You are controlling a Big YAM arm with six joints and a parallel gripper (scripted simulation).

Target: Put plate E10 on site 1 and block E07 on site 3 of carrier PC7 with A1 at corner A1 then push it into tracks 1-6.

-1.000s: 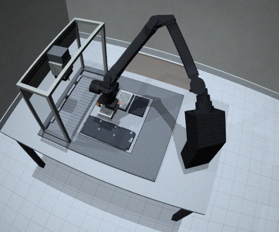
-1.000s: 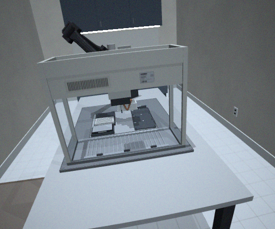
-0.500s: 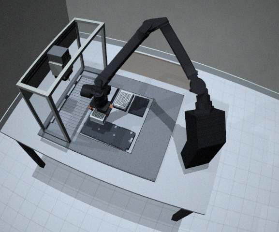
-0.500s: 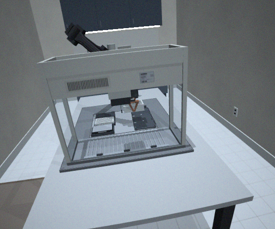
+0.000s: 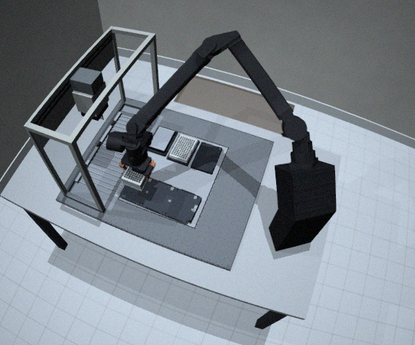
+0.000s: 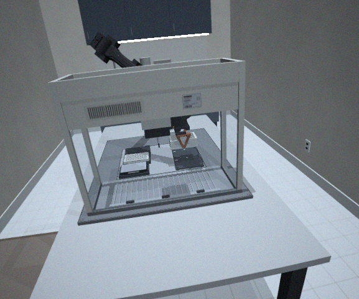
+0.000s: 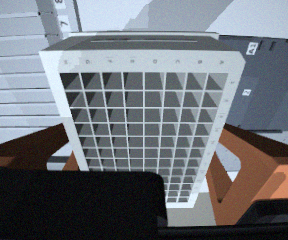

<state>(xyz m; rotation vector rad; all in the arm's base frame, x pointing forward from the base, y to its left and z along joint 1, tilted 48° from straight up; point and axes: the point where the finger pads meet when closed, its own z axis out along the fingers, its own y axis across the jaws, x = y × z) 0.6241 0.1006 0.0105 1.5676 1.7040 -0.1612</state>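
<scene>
Right now my hand is 25 cm to the left of the dark nest S3 and 10 cm above it. The rest, counted from my hand: nest S1: 22 cm to the right, 22 cm behind, 10 cm below; dark carrier PC7: 9 cm below, 9 cm behind, 3 cm to the left.
</scene>
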